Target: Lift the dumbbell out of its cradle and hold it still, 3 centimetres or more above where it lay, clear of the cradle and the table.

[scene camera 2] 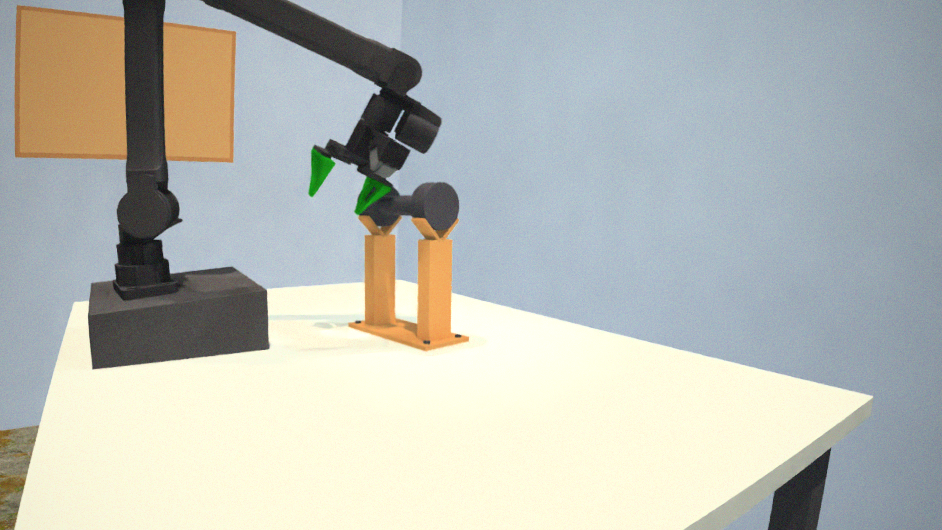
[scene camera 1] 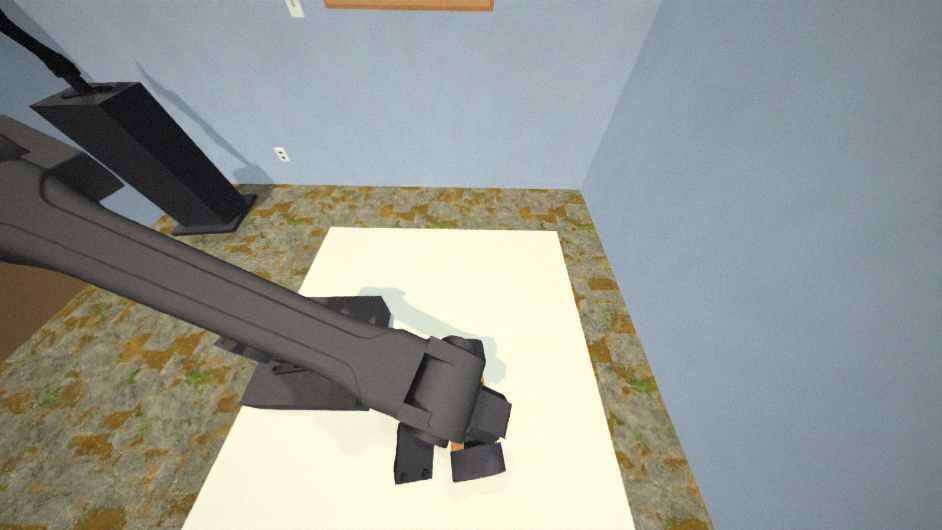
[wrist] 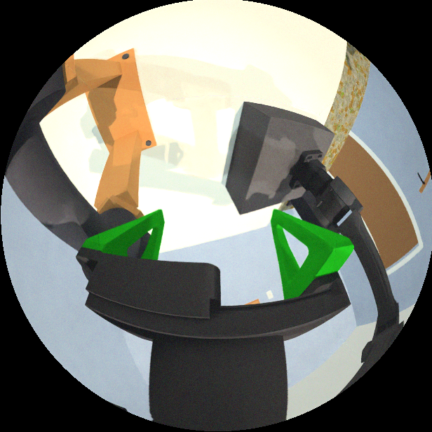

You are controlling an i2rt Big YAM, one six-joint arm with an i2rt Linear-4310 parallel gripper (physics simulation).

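The dark grey dumbbell lies level in the V-shaped tops of the orange cradle, a head on each of its two posts. My gripper is open and empty, its green fingers spread wide and tilted downward. In scene camera 2 it is left of the dumbbell, at about its height, and one finger overlaps the far head. In the wrist view the left finger also overlaps that head; whether they touch I cannot tell. In scene camera 1 the arm hides the fingers and most of the dumbbell.
The cradle's base plate is on the white table. The arm's dark base block stands left of the cradle in scene camera 2. A dark pillar stands on the floor at the back left.
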